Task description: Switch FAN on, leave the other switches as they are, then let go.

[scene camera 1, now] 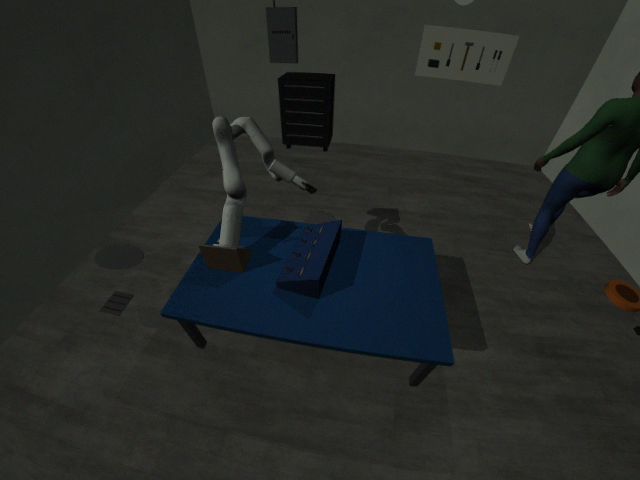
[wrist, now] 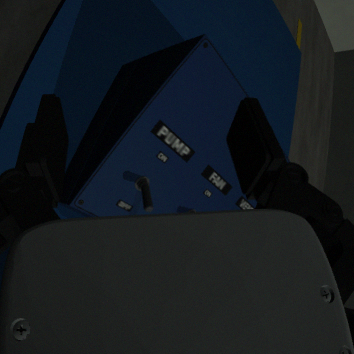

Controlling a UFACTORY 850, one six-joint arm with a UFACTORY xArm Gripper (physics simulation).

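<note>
The dark blue switch box (scene camera 1: 314, 271) (wrist: 205, 85) has a row of several toggles; its labels are too small to read in the scene view. In the wrist view the FAN label (wrist: 217, 180) is readable, with an ON mark (wrist: 207, 193) below it. The FAN toggle is almost wholly hidden behind the gripper housing, so its position cannot be told. The PUMP label (wrist: 173, 141) is left of FAN; the PUMP toggle (wrist: 146, 195) tilts away from its ON mark. My gripper (scene camera 1: 311, 189) (wrist: 151, 115) is open and empty, raised above and apart from the box.
The box stands on the blue table (scene camera 1: 392, 310). A brown board (scene camera 1: 225, 259) stands by the arm's base. A black drawer cabinet (scene camera 1: 307, 111) is against the back wall. A person in a green top (scene camera 1: 602, 144) stands at the right, beyond the table.
</note>
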